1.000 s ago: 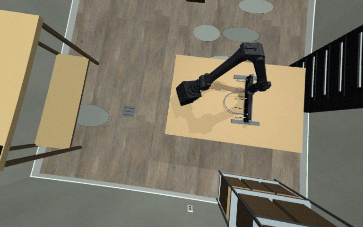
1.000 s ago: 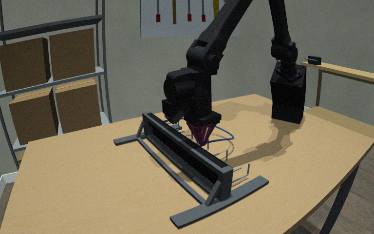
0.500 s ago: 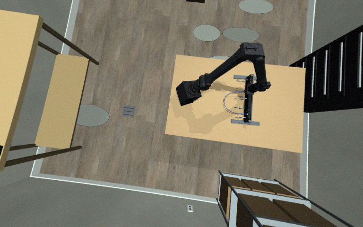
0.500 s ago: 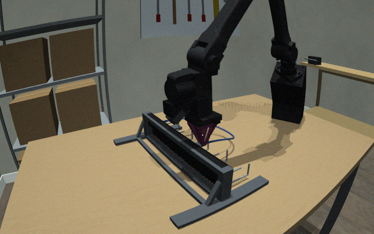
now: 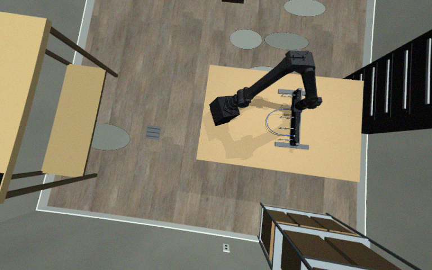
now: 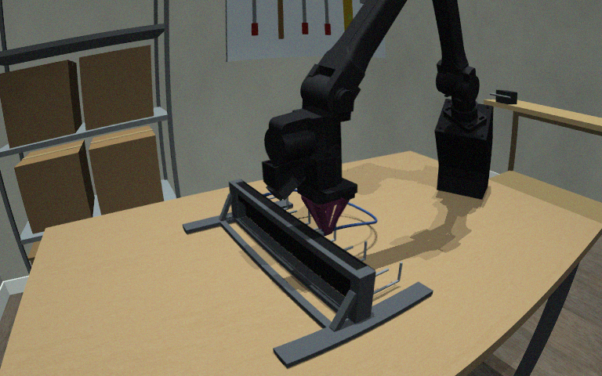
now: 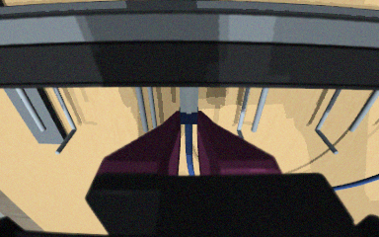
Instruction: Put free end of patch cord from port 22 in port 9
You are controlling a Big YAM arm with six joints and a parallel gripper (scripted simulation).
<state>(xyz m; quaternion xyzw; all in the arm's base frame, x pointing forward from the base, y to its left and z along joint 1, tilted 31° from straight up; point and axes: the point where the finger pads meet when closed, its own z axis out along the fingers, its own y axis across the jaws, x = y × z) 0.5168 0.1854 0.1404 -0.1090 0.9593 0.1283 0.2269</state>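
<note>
The grey plug is 2 cm ahead of my hand and 1 cm to the left of it.
</note>
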